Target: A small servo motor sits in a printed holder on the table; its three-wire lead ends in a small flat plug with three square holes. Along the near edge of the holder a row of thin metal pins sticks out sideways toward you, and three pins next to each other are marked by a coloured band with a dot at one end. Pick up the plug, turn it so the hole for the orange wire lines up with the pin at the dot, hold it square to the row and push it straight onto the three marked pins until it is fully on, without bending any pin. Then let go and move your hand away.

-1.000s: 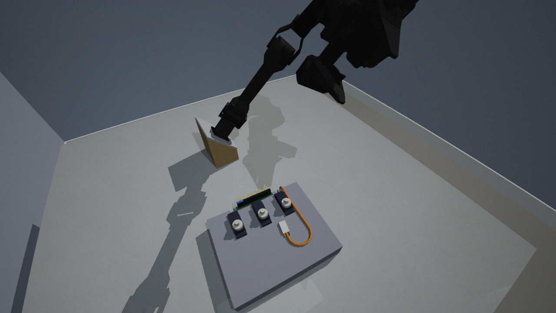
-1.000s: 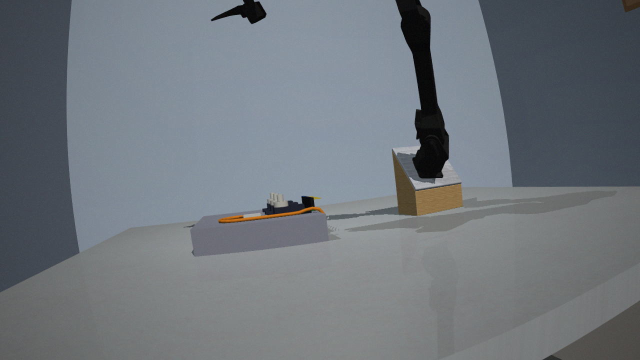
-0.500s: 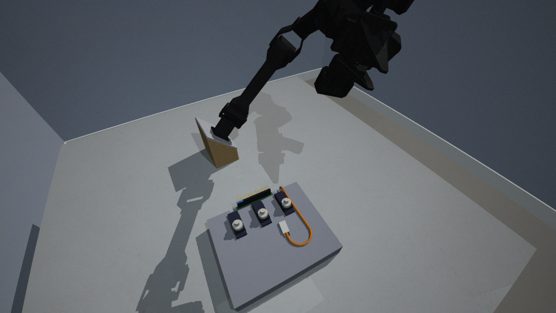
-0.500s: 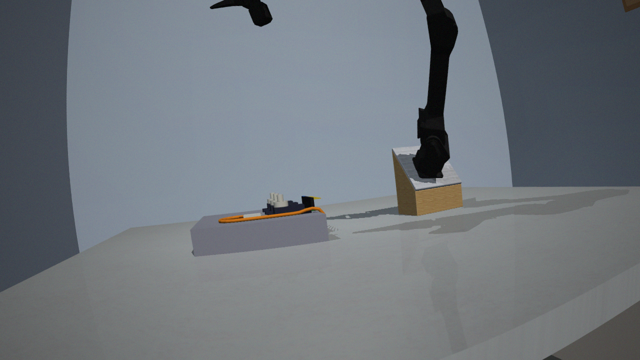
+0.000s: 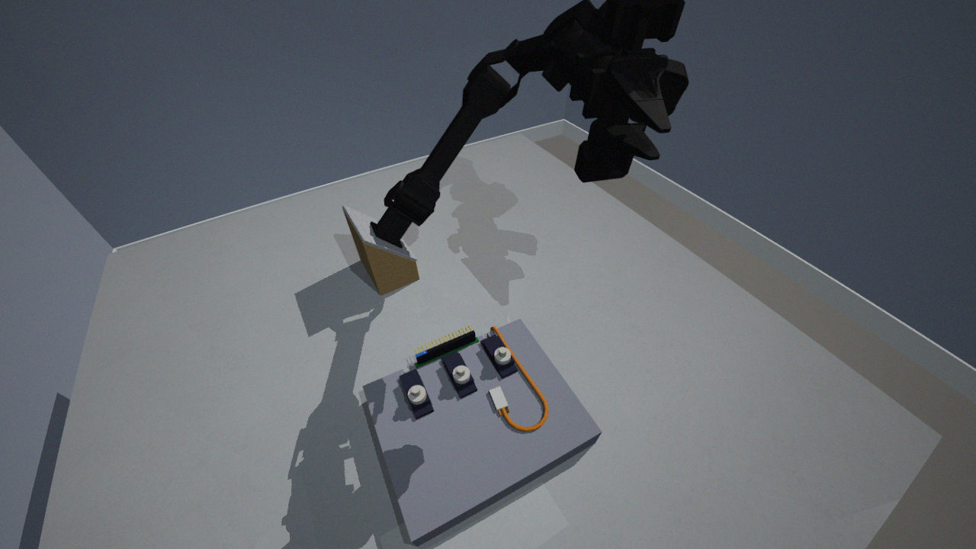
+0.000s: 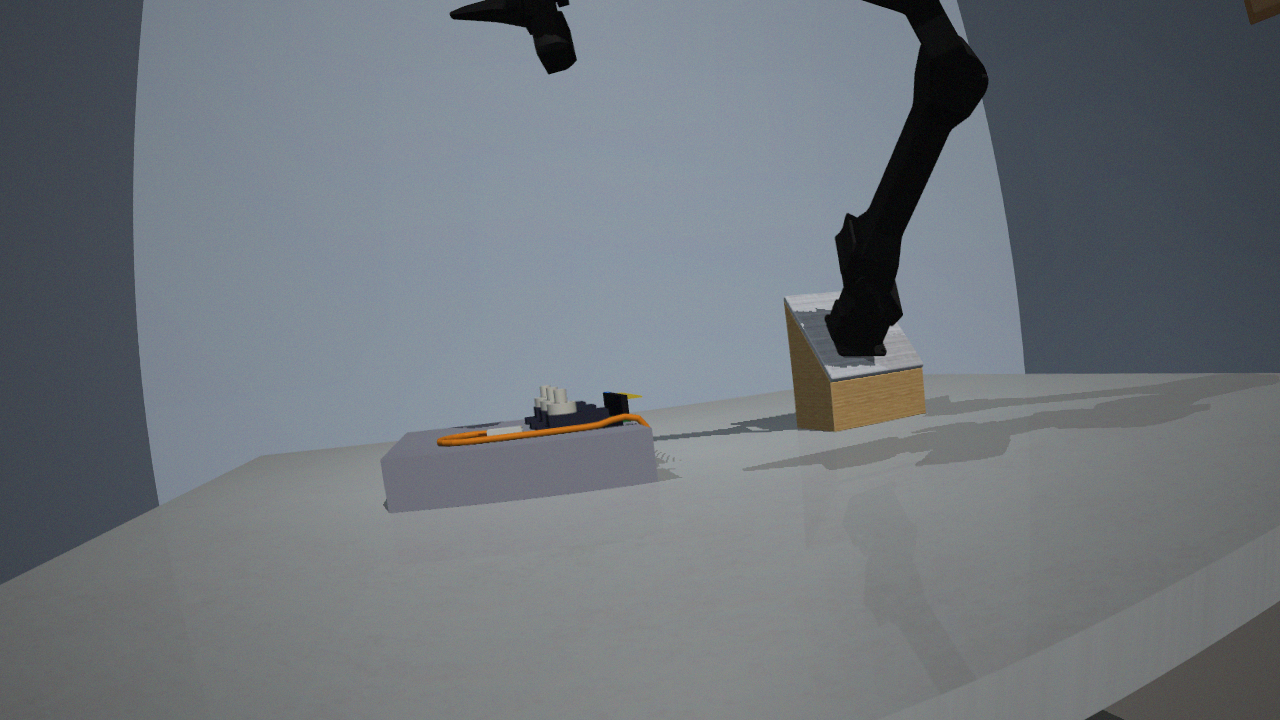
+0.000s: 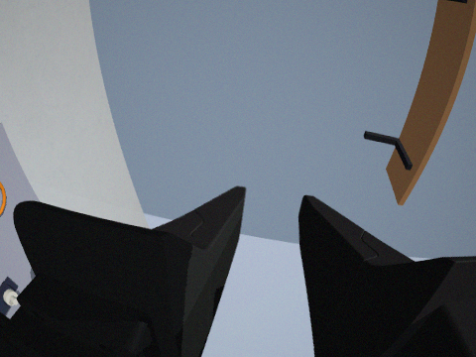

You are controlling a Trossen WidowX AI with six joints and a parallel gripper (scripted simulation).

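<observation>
Now: gripper tip 20 mm short of the grey holder block, 180 mm to the left of it and 430 mm above it. The rest, counted from my gripper tip: blue band (140 mm behind, 230 mm to the right, 380 mm below).
</observation>
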